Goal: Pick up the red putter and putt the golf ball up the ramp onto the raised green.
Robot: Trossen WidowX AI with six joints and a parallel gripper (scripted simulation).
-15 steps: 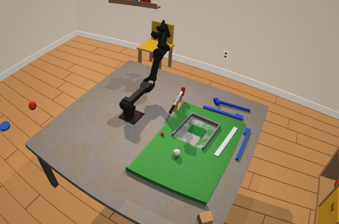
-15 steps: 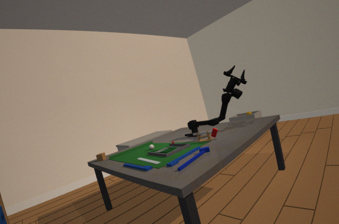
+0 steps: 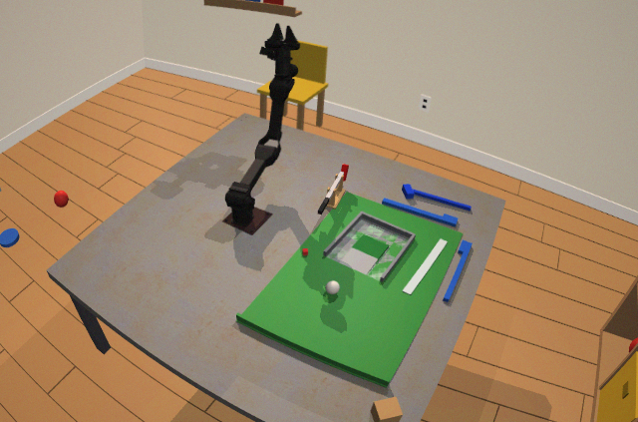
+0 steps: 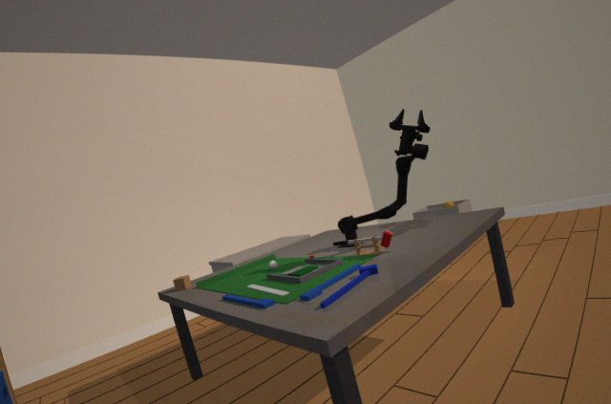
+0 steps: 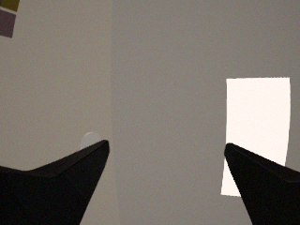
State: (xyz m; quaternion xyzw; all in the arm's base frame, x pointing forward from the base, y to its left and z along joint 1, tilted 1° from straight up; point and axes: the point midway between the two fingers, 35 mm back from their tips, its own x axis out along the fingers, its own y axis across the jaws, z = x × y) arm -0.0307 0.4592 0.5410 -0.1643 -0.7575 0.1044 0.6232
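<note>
My gripper tip is 510 mm above the red putter, 310 mm short of it and 260 mm to the left of it. Also, from my gripper tip: small red cube (560 mm to the right, 560 mm below, 310 mm ahead); then green mat (590 mm to the right, 570 mm below, 520 mm ahead); then wooden putter stand (530 mm below, 310 mm ahead, 240 mm to the right).
</note>
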